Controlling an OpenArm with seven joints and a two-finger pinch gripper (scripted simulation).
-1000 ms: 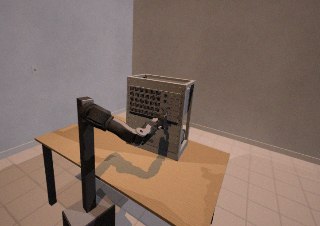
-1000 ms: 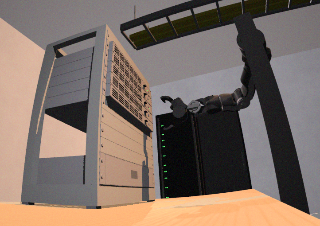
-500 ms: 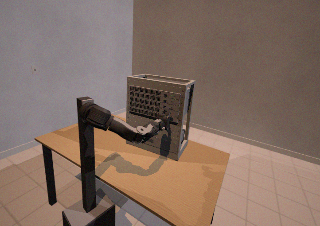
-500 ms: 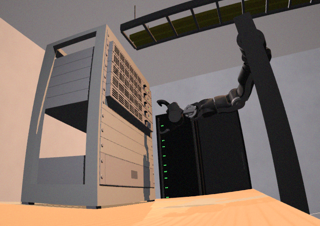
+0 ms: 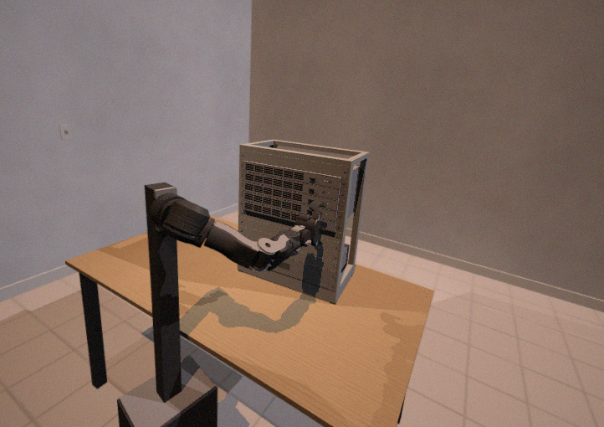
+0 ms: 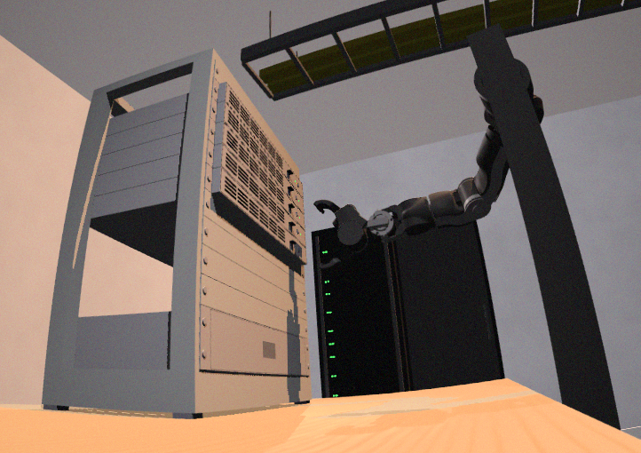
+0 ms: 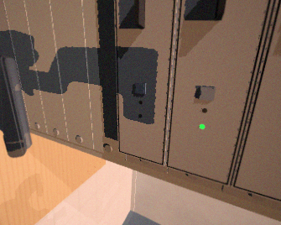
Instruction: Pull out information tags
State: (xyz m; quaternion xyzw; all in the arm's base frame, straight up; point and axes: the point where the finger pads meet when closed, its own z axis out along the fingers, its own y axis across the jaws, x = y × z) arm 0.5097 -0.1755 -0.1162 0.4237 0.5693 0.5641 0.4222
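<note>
The locate button lies 11 cm above my hand, 3 cm ahead of it and 2 cm to the left of it.
</note>
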